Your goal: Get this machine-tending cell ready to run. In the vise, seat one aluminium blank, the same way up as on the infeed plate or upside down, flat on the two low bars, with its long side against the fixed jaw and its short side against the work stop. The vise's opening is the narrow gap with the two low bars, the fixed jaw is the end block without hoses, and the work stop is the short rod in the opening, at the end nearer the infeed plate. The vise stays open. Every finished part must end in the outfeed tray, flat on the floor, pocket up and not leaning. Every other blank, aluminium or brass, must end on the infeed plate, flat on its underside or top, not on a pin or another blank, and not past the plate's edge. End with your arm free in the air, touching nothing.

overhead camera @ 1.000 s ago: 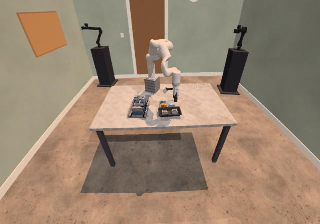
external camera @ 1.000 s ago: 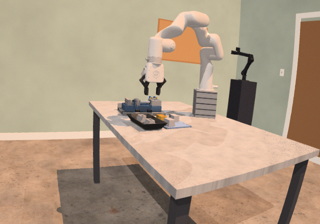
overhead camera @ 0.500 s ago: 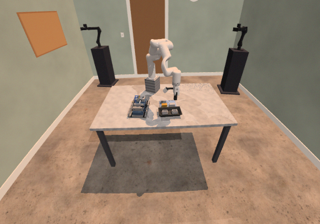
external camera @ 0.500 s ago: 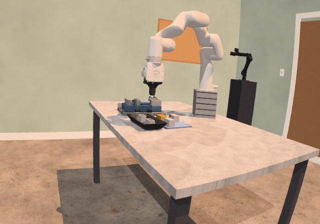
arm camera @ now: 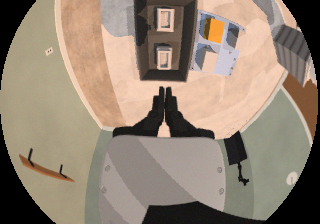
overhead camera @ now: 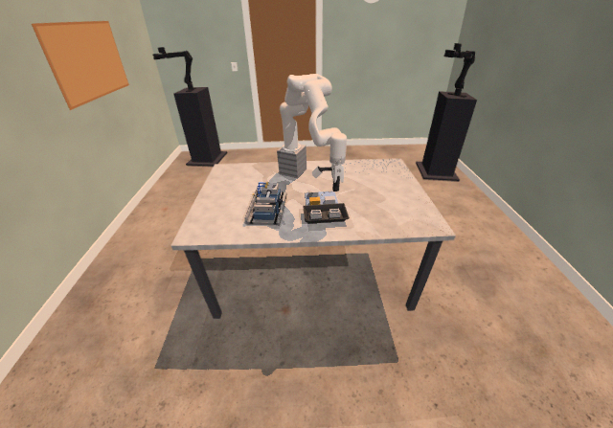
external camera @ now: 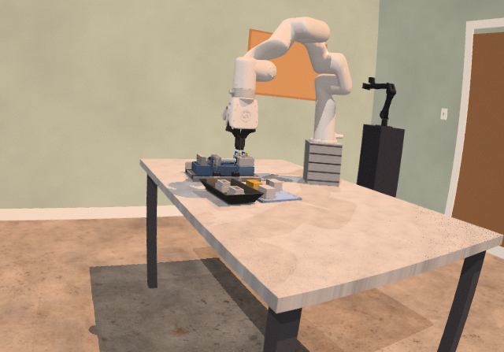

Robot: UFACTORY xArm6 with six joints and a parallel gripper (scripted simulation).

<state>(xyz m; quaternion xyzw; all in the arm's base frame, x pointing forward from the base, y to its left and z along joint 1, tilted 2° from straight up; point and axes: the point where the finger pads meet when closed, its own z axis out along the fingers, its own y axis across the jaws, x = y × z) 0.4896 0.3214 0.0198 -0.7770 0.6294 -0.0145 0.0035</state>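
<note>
Right now my hand is 170 mm above the brass blank, 120 mm to the left of it and 100 mm past it. From my hand the other things lie so: blue vise 390 mm to the right, 160 mm below, 40 mm behind.
</note>
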